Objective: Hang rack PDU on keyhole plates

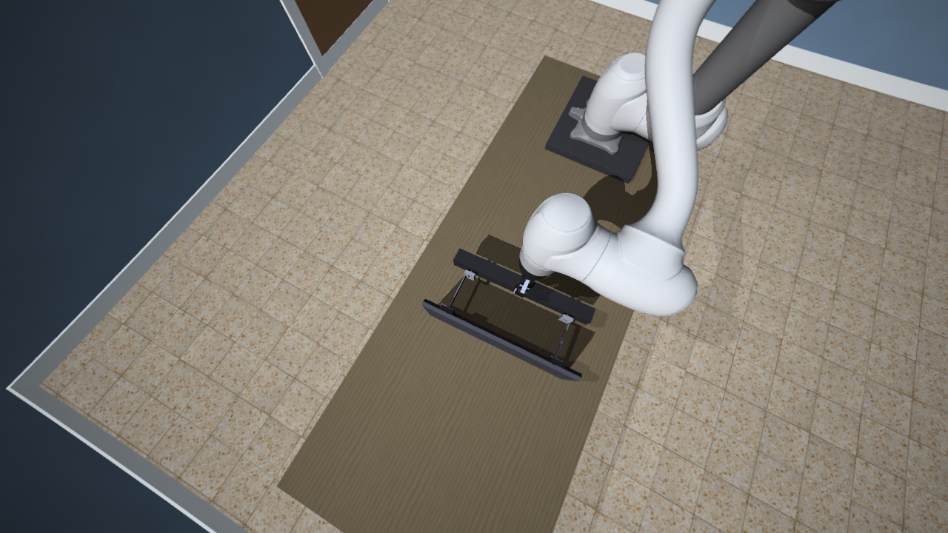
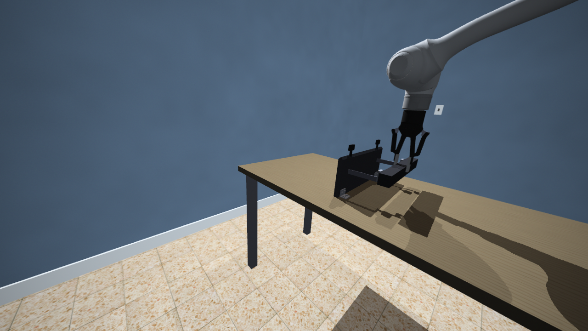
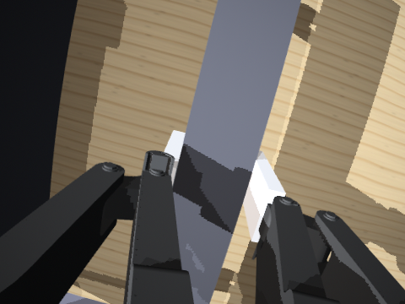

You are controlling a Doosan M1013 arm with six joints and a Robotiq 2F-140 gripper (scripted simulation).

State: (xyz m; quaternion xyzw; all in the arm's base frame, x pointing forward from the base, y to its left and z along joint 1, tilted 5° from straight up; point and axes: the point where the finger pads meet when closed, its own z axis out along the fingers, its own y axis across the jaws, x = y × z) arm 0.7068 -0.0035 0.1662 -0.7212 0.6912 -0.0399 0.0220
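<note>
The rack PDU is 30 mm below my hand and 20 mm ahead of it. From my hand the other things lie so: upright panel: 170 mm ahead, 70 mm below, 10 mm to the left.
</note>
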